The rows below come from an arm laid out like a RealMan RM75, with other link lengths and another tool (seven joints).
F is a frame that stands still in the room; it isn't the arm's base.
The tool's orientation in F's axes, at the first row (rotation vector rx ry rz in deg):
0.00 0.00 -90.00
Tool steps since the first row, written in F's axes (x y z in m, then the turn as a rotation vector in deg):
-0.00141 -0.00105 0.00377 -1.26 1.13 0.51
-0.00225 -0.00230 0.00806 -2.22 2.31 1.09
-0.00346 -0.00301 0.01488 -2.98 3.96 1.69
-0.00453 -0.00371 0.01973 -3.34 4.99 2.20
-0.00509 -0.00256 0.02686 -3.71 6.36 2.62
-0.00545 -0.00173 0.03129 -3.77 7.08 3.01
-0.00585 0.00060 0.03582 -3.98 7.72 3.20
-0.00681 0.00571 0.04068 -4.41 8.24 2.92
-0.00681 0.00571 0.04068 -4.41 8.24 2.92
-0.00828 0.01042 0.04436 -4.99 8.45 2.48
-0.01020 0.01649 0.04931 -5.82 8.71 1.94
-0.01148 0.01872 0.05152 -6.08 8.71 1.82
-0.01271 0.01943 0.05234 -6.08 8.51 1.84
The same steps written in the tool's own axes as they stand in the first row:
0.00105 -0.00141 0.00377 -1.13 -1.26 0.51
0.00230 -0.00225 0.00806 -2.31 -2.22 1.09
0.00301 -0.00346 0.01488 -3.96 -2.98 1.69
0.00371 -0.00453 0.01973 -4.99 -3.34 2.20
0.00256 -0.00509 0.02686 -6.36 -3.71 2.62
0.00173 -0.00545 0.03129 -7.08 -3.77 3.01
-0.00060 -0.00585 0.03582 -7.72 -3.98 3.20
-0.00571 -0.00681 0.04068 -8.24 -4.41 2.92
-0.00571 -0.00681 0.04068 -8.24 -4.41 2.92
-0.01042 -0.00828 0.04436 -8.45 -4.99 2.48
-0.01649 -0.01020 0.04931 -8.71 -5.82 1.94
-0.01872 -0.01148 0.05152 -8.71 -6.08 1.82
-0.01943 -0.01271 0.05234 -8.51 -6.08 1.84

